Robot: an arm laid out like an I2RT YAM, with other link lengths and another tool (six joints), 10 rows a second.
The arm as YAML. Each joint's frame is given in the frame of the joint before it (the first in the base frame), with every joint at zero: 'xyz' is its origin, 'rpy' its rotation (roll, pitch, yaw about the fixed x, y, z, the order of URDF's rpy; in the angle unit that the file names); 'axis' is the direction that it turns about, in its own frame. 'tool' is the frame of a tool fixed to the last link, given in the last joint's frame.
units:
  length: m
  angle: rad
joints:
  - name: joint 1
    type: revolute
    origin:
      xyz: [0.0, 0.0, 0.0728]
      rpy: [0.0, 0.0, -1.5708]
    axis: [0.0, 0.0, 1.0]
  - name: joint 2
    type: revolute
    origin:
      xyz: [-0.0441, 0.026, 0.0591]
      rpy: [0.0, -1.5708, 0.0]
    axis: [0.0, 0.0, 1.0]
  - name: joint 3
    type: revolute
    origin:
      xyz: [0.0, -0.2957, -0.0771]
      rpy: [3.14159, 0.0, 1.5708]
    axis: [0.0, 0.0, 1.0]
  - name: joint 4
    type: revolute
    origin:
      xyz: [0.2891, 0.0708, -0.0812]
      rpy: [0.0, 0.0, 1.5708]
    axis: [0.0, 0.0, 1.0]
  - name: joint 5
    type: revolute
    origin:
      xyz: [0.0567, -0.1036, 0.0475]
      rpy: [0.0, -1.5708, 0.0]
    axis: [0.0, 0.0, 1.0]
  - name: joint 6
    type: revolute
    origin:
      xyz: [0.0, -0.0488, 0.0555]
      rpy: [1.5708, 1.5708, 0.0]
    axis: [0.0, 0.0, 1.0]
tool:
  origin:
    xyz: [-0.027, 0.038, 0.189]
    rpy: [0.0, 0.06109, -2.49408]
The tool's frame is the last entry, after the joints.
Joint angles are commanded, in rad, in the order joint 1, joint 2, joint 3, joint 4, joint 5, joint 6. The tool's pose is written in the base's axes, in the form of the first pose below.
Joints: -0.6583 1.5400 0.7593 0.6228 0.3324 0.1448
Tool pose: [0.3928 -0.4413 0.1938 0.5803 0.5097 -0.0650 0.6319]
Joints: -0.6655 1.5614 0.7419 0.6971 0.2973 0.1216
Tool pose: [0.3989 -0.4426 0.1955 0.5630 0.5137 -0.0597 0.6447]
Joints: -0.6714 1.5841 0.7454 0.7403 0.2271 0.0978
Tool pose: [0.4146 -0.4407 0.1985 0.5383 0.5299 -0.0428 0.6539]
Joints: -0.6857 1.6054 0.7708 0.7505 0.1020 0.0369
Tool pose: [0.4384 -0.4366 0.2054 0.4928 0.5679 -0.0229 0.6588]
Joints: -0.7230 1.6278 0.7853 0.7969 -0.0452 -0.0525
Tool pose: [0.4536 -0.4375 0.2191 0.4309 0.6019 -0.0147 0.6722]
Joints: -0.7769 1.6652 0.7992 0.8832 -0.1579 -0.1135
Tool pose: [0.4550 -0.4505 0.2365 0.3821 0.6098 -0.0196 0.6941]
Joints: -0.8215 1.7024 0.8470 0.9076 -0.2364 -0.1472
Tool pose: [0.4565 -0.4672 0.2513 0.3530 0.6140 -0.0243 0.7055]
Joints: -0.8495 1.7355 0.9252 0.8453 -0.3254 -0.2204
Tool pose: [0.4682 -0.4779 0.2581 0.3159 0.6416 -0.0292 0.6984]
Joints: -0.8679 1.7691 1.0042 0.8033 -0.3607 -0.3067
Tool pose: [0.4750 -0.4939 0.2728 0.2831 0.6564 -0.0560 0.6971]
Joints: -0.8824 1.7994 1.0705 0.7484 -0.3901 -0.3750
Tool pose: [0.4807 -0.5067 0.2768 0.2614 0.6724 -0.0729 0.6886]
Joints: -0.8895 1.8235 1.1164 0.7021 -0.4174 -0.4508
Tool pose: [0.4870 -0.5132 0.2760 0.2361 0.6903 -0.0890 0.6781]
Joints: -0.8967 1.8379 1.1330 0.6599 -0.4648 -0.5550
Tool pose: [0.4925 -0.5111 0.2668 0.1971 0.7152 -0.1040 0.6624]
